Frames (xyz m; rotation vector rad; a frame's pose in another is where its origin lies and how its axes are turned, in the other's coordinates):
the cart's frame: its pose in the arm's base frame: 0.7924 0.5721 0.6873 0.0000 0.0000 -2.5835
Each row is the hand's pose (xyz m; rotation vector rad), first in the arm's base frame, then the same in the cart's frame.
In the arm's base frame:
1: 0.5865 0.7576 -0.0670 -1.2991 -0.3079 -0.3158
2: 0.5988 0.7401 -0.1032 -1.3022 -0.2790 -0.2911
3: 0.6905 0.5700 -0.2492 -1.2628 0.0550 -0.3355
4: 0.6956 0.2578 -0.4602 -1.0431 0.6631 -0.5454
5: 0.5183 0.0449 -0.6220 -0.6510 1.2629 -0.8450
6: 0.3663 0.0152 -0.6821 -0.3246 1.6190 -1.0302
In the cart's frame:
1: 0.0764 -0.2664 -0.7543 -0.0738 -1.5924 1.8199
2: 0.0753 -0.2450 -0.7905 -0.1087 -1.5958 1.8437
3: 0.0876 -0.0522 -0.9365 -0.4785 -1.4315 1.8486
4: 0.2486 0.2153 -1.1475 -1.0547 -0.9353 1.6773
5: 0.5117 0.3021 -1.3093 -1.4688 -0.2930 1.2974
6: 0.6564 0.2468 -1.3694 -1.6369 0.1332 0.9845

